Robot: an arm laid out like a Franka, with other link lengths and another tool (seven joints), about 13 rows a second.
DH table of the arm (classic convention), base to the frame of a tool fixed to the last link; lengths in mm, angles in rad. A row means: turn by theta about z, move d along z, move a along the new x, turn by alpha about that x. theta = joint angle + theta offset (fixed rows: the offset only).
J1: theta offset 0  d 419.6  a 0  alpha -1.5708
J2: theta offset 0  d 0  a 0  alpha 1.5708
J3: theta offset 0  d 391.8  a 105.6  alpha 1.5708
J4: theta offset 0  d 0  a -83.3  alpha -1.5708
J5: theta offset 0  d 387.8  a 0  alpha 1.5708
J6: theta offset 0  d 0  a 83.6  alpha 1.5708
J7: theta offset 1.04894  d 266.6  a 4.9  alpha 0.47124
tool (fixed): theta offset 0  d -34.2  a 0  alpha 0
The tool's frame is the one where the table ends.
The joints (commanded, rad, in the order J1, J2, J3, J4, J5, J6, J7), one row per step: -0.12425, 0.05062, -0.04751, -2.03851, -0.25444, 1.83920, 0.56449; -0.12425, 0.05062, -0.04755, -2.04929, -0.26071, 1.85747, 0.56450; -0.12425, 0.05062, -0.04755, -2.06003, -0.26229, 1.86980, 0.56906; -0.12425, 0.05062, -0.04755, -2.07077, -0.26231, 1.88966, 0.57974; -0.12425, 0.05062, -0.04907, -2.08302, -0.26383, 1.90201, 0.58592; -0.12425, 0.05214, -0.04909, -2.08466, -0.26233, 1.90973, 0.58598; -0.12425, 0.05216, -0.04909, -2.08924, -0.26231, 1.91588, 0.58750; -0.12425, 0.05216, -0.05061, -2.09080, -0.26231, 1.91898, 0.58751; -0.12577, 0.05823, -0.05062, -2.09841, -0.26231, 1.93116, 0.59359; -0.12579, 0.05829, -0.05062, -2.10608, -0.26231, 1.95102, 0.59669; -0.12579, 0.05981, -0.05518, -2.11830, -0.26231, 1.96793, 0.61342; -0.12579, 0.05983, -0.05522, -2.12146, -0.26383, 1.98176, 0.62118
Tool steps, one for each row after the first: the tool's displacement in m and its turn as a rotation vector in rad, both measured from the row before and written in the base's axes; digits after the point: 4 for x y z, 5 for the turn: 0.0006, -0.0008, -0.0038, -0.00424, -0.00624, 0.00713; -0.0009, 0.0003, -0.0041, -0.00113, -0.00214, -0.00075; 0.0009, 0.0007, -0.0041, -0.00157, -0.01099, -0.00565; -0.0017, -0.0003, -0.0046, -0.00118, -0.00102, -0.00383; 0.0013, 0.0003, -0.0014, 0.00148, -0.00463, 0.00083; -0.0002, 0.0003, -0.0017, 0.00026, -0.00178, -0.00010; 0.0000, -0.0007, -0.0006, 0.00010, -0.00148, -0.00085; -0.0001, -0.0002, -0.0060, 0.00024, 0.00038, -0.00463; 0.0020, 0.0005, -0.0028, 0.00007, -0.01240, 0.00135; -0.0012, -0.0012, -0.0053, -0.00225, -0.00636, -0.01683; 0.0021, 0.0000, -0.0010, -0.00279, -0.01173, -0.00358
